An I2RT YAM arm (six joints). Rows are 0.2 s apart.
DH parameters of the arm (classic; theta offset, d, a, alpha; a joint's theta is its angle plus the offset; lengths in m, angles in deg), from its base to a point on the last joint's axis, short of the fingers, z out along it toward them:
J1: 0 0.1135 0.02 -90
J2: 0 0 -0.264 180
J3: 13.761 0 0.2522 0
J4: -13.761 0 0.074 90
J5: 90 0 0 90
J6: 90 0.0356 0 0
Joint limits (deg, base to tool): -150..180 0..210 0..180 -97..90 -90..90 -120..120
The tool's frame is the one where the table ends.
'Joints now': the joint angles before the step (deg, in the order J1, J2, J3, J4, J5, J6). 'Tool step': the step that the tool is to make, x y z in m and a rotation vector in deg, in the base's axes. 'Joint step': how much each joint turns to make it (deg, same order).
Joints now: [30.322 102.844 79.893 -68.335 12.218 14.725]
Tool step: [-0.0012 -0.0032 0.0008 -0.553 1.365 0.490]
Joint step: [-0.402 -0.066 0.089 -1.420 -0.177 -0.919]
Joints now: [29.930 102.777 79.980 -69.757 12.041 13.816]
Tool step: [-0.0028 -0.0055 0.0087 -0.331 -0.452 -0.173]
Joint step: [-0.550 -1.489 0.170 -1.352 0.527 -0.364]
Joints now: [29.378 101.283 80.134 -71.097 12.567 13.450]
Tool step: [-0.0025 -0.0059 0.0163 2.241 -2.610 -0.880]
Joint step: [-0.795 -2.807 0.444 0.101 -0.697 0.080]
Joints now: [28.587 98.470 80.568 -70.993 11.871 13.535]
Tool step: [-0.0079 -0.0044 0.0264 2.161 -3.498 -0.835]
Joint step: [-0.037 -3.736 1.730 -1.529 -0.182 0.827]
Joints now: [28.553 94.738 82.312 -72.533 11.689 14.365]
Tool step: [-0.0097 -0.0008 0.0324 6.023 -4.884 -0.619]
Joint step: [0.440 -4.238 2.574 0.100 -2.738 1.502]
